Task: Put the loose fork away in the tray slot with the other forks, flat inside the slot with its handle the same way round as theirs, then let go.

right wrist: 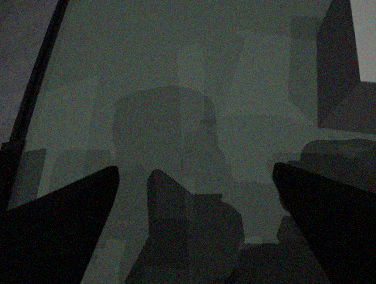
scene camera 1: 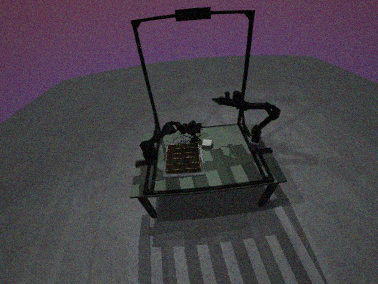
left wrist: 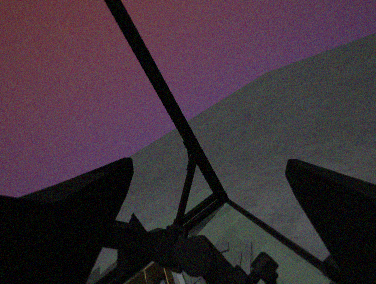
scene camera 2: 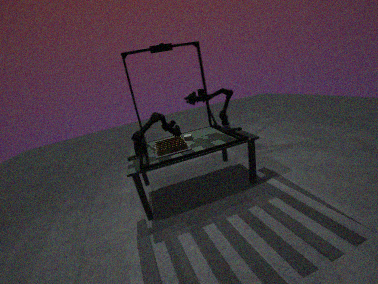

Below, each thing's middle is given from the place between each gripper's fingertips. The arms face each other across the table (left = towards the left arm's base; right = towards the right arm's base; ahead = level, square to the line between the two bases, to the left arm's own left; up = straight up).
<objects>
The wooden cutlery tray (scene camera 1: 179,164) is 270 mm ahead of my right hand, 180 mm to the right of it and 20 mm above it.
Now: the wooden cutlery tray 270 mm ahead of my left hand, 300 mm to the right of it and 380 mm below it.
</objects>
